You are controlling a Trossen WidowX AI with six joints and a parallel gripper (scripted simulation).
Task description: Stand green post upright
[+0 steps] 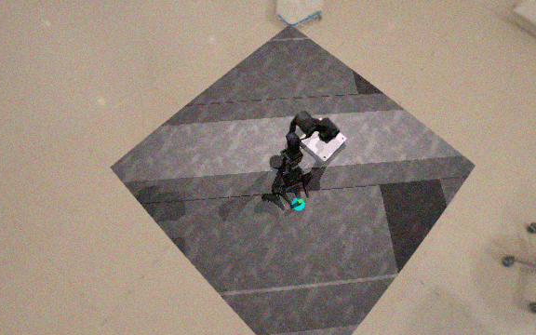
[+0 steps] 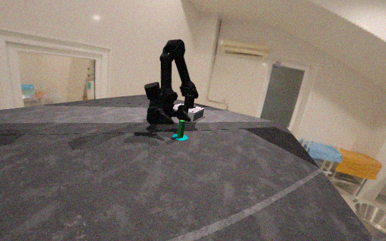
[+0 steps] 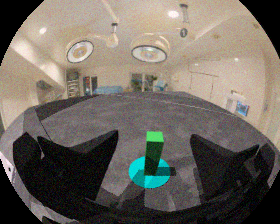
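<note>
My gripper tip is 3 cm above the green post. The rest, counted from my gripper tip: cyan circle 6 cm below.
</note>
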